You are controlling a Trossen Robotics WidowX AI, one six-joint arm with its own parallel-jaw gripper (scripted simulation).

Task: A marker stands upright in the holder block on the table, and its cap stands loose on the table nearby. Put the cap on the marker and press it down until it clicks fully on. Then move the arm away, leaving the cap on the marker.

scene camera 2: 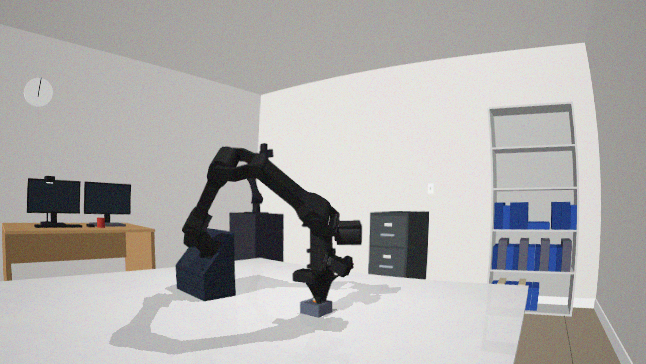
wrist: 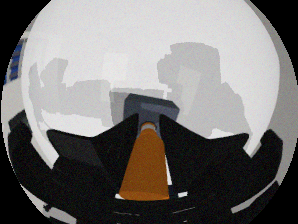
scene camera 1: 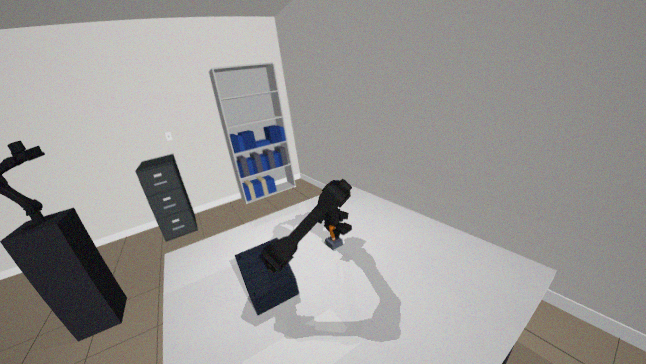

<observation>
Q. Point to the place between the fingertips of my gripper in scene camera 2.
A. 321, 302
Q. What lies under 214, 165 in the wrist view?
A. My gripper.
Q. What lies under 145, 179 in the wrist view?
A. An orange cap.
</observation>
